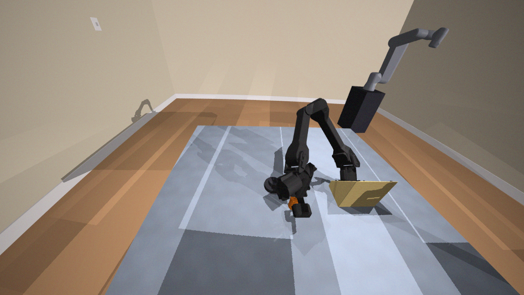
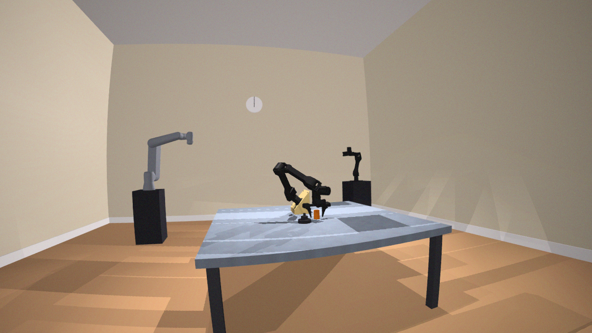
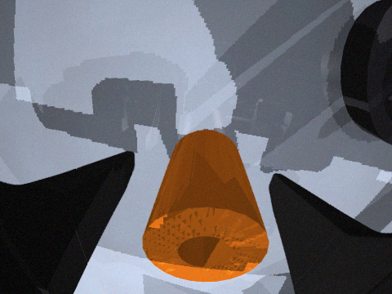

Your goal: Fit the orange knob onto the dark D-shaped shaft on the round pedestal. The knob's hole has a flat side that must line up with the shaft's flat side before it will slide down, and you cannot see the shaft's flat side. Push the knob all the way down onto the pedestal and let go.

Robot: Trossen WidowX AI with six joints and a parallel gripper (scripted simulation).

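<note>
The dark round pedestal is 60 mm ahead of my gripper tip, 110 mm to the right of it and 20 mm above it. Also, from my gripper tip: orange knob 20 mm above.
</note>
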